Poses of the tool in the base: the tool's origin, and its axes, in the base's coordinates. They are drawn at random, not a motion.
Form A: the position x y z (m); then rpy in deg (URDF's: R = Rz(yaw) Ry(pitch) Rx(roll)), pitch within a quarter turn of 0, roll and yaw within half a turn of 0.
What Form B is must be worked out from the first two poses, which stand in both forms.
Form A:
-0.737 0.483 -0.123 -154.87 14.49 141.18
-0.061 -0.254 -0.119 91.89 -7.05 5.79
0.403 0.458 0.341 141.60 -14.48 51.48
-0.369 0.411 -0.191 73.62 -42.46 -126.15
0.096 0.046 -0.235 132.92 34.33 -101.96
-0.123 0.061 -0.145 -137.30 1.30 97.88
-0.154 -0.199 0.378 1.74 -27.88 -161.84
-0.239 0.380 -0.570 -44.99 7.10 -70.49
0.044 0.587 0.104 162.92 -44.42 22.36
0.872 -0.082 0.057 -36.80 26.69 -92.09
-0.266 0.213 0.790 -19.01 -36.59 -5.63
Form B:
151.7 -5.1 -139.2 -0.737 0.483 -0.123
91.9 6.0 6.9 -0.061 -0.254 -0.119
162.9 37.4 -40.6 0.403 0.458 0.341
-73.9 -41.5 -125.5 -0.369 0.411 -0.191
-136.8 -39.6 102.8 0.096 0.046 -0.235
171.5 -42.0 -100.6 -0.123 0.061 -0.145
-11.2 25.8 -158.8 -0.154 -0.199 0.378
-12.4 44.1 -62.5 -0.239 0.380 -0.570
178.6 46.9 -14.7 0.044 0.587 0.104
28.1 35.8 -92.3 0.872 -0.082 0.057
-26.6 -31.9 -19.7 -0.266 0.213 0.790

